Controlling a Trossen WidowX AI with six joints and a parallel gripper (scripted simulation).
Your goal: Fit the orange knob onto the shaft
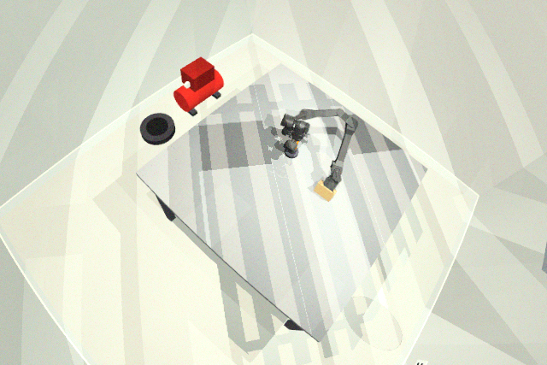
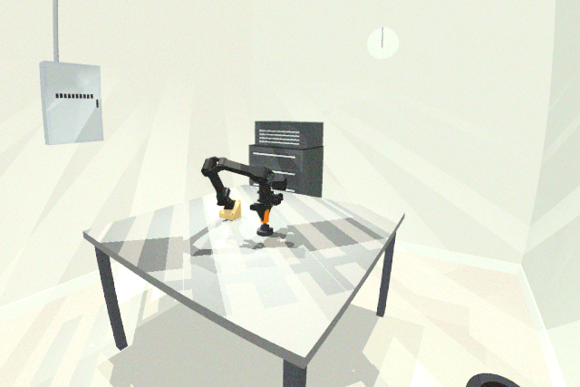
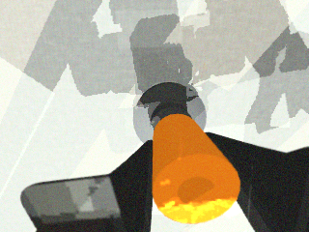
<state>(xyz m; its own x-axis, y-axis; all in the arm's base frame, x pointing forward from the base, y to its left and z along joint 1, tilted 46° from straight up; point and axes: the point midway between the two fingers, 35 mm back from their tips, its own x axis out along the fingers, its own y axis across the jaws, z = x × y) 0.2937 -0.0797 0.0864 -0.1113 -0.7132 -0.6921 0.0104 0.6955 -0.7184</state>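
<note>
Now: the orange knob 2 cm above my gripper tip. From my gripper tip the other things lie so: pedestal: 4 cm below.
</note>
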